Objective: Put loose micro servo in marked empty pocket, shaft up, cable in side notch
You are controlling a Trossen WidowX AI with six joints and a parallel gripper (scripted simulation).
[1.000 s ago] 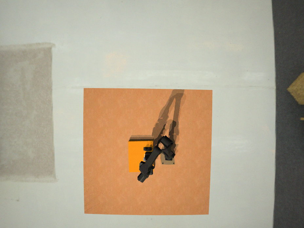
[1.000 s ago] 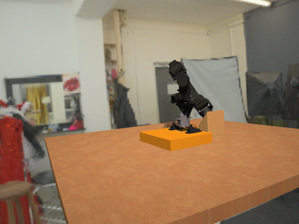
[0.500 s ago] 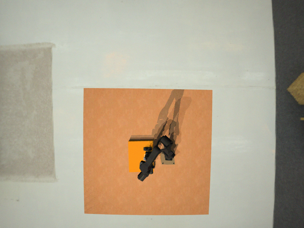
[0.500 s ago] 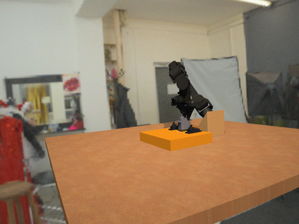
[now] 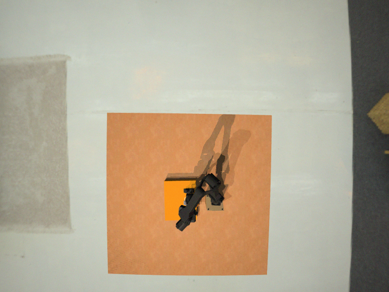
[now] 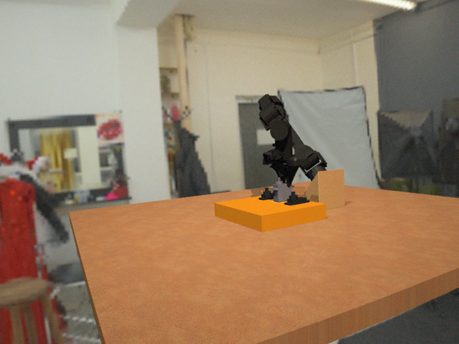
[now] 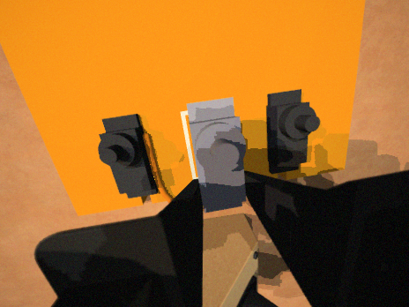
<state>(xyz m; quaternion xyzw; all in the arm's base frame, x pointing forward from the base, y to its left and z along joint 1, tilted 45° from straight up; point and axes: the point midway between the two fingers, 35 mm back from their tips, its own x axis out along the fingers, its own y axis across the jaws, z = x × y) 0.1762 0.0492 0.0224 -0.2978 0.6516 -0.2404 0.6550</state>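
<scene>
The orange deck lies 12 cm ahead of my gripper tip, 1 cm to the left of it and 7 cm below it.
</scene>
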